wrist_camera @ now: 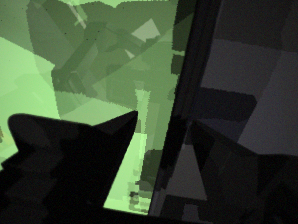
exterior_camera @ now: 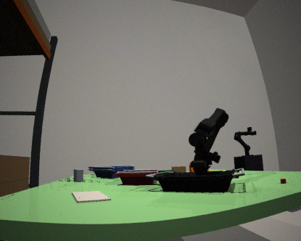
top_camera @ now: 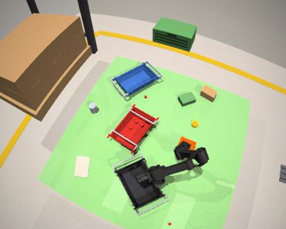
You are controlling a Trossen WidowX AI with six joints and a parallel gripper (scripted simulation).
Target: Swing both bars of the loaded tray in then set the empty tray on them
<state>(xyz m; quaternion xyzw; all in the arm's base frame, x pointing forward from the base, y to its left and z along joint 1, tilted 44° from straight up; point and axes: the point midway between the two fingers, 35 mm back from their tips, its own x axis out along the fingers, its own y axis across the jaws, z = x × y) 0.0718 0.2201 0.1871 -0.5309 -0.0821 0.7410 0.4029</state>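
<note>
Right now my gripper tip is 5 cm short of the black tray, 8 cm to the right of it and 3 cm below it. Also, from my gripper tip: yellow disc 6 cm behind, 50 cm to the right; green block 9 cm ahead, 67 cm to the right, 1 cm above; white slab 44 cm ahead, 19 cm to the left, 1 cm below.
</note>
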